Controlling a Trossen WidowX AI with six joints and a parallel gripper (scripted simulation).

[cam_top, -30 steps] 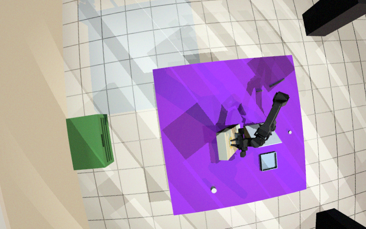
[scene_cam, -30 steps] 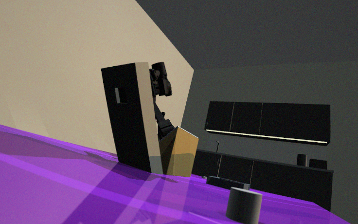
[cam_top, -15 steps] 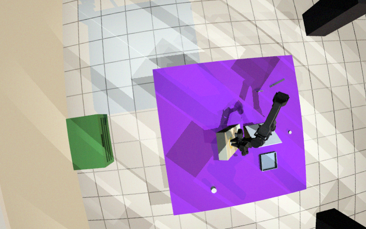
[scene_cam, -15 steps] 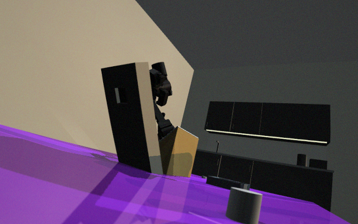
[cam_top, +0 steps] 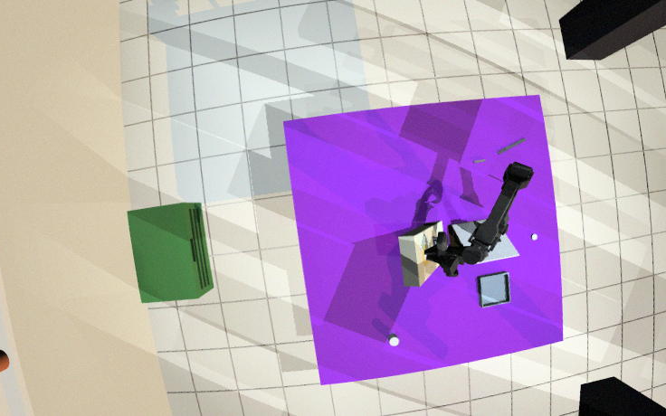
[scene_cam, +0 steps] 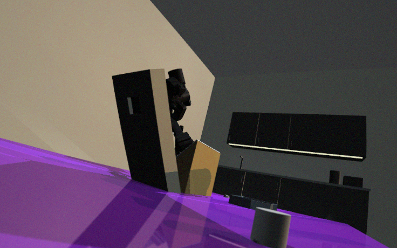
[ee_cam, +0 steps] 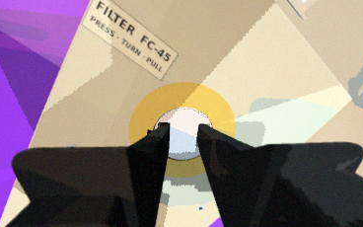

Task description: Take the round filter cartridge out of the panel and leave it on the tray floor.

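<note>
My gripper tip is 80 mm above the beige service panel and 40 mm past it. Round my gripper tip: round white filter cartridge 10 mm below, 10 mm ahead; then blue-grey square tray 420 mm behind, 260 mm to the left, 240 mm below.
</note>
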